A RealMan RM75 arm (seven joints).
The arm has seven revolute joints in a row. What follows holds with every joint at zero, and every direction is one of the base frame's. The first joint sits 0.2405 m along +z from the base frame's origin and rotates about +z. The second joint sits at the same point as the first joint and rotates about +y. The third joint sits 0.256 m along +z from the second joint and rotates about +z. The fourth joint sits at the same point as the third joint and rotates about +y. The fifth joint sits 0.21 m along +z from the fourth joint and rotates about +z. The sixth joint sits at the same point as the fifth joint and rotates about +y. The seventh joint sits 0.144 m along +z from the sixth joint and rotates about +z. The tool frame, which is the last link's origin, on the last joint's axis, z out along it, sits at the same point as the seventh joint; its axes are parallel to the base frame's.
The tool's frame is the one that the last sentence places.
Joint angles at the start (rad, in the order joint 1, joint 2, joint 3, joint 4, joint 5, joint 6, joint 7):
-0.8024, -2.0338, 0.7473, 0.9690, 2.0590, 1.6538, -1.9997
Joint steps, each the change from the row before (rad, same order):
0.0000, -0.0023, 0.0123, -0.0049, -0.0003, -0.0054, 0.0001
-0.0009, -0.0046, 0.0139, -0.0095, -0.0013, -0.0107, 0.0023
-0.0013, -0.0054, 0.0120, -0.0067, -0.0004, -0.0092, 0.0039
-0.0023, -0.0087, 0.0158, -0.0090, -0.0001, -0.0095, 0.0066
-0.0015, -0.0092, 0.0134, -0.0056, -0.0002, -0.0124, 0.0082
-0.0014, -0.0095, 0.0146, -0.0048, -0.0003, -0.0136, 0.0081
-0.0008, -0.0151, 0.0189, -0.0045, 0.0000, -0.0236, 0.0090
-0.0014, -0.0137, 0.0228, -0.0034, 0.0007, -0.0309, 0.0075
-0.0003, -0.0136, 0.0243, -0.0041, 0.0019, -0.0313, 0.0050
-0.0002, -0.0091, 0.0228, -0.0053, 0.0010, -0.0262, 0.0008
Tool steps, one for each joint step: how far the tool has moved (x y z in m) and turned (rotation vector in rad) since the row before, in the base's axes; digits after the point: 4 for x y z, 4 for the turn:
0.0004, -0.0004, -0.0035, -0.0078, 0.0048, -0.0007
0.0006, -0.0002, -0.0052, -0.0080, 0.0027, 0.0002
0.0010, -0.0003, -0.0048, -0.0062, 0.0030, -0.0029
0.0017, -0.0010, -0.0070, -0.0114, 0.0035, -0.0066
0.0017, -0.0006, -0.0062, -0.0045, 0.0028, -0.0074
0.0019, -0.0006, -0.0063, -0.0038, 0.0035, -0.0080
0.0027, -0.0006, -0.0088, -0.0005, 0.0034, -0.0071
0.0029, 0.0004, -0.0085, 0.0053, 0.0078, -0.0066
0.0023, -0.0001, -0.0089, 0.0036, 0.0094, -0.0037
0.0015, -0.0001, -0.0072, 0.0010, 0.0095, -0.0005

